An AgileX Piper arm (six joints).
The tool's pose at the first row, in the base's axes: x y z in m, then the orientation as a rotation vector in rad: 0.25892, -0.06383, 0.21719, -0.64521, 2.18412, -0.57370
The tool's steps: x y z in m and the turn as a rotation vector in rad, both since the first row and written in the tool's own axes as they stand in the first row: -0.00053, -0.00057, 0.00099, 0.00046, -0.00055, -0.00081; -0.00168, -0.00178, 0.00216, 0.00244, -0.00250, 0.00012; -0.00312, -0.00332, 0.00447, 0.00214, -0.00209, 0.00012; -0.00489, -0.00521, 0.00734, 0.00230, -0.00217, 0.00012; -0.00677, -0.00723, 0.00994, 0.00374, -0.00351, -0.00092; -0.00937, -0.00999, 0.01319, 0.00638, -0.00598, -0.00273; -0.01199, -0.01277, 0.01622, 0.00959, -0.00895, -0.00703; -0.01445, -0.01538, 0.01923, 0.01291, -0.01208, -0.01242; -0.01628, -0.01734, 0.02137, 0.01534, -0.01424, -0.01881; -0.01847, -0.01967, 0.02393, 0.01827, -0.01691, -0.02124
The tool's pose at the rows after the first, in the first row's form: 0.26014, -0.06414, 0.21722, -0.64596, 2.18325, -0.57437; 0.26203, -0.06459, 0.21785, -0.64417, 2.18080, -0.57512; 0.26505, -0.06534, 0.21815, -0.64427, 2.18131, -0.57498; 0.26878, -0.06627, 0.21850, -0.64420, 2.18117, -0.57512; 0.27241, -0.06717, 0.21915, -0.64481, 2.17910, -0.57660; 0.27714, -0.06834, 0.22023, -0.64584, 2.17532, -0.57924; 0.28172, -0.06946, 0.22147, -0.64943, 2.17031, -0.58356; 0.28615, -0.07055, 0.22253, -0.65420, 2.16487, -0.58848; 0.28937, -0.07135, 0.22339, -0.66040, 2.16046, -0.59341; 0.29323, -0.07230, 0.22441, -0.66197, 2.15622, -0.59657
